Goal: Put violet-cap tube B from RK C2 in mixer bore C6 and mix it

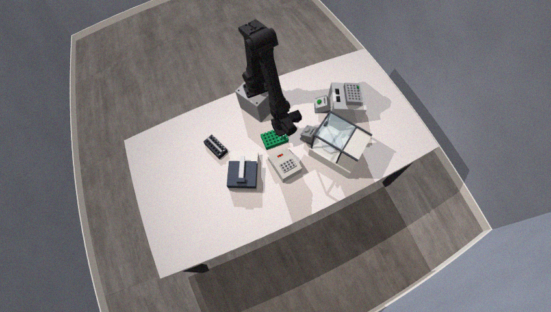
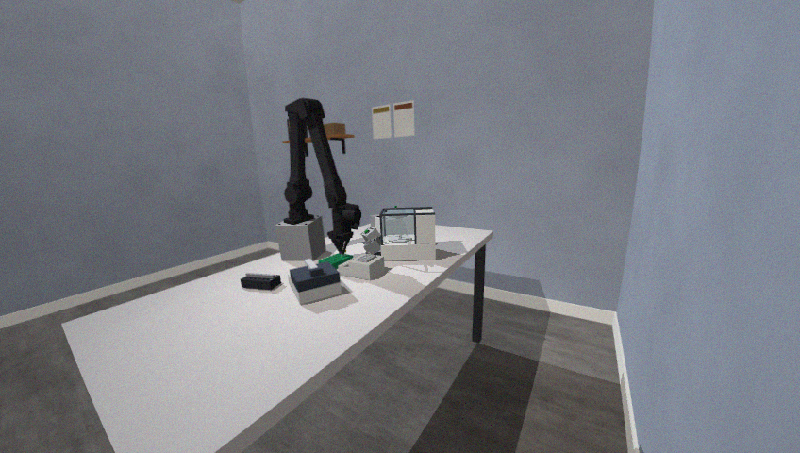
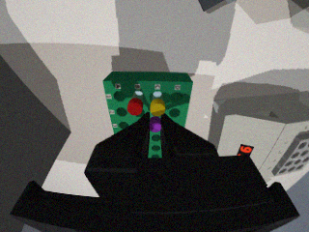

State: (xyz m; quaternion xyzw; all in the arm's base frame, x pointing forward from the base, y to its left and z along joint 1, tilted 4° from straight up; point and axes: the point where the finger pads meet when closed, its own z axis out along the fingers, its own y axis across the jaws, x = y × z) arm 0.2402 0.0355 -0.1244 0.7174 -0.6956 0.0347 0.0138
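The violet-capped tube B lies 20 mm below my hand. The rest, counted from my hand: green tube rack RK 10 mm behind, 30 mm to the right, 30 mm below; red-capped tube 20 mm behind, 20 mm to the left, 20 mm below; yellow-capped tube 20 mm to the left, 20 mm below.
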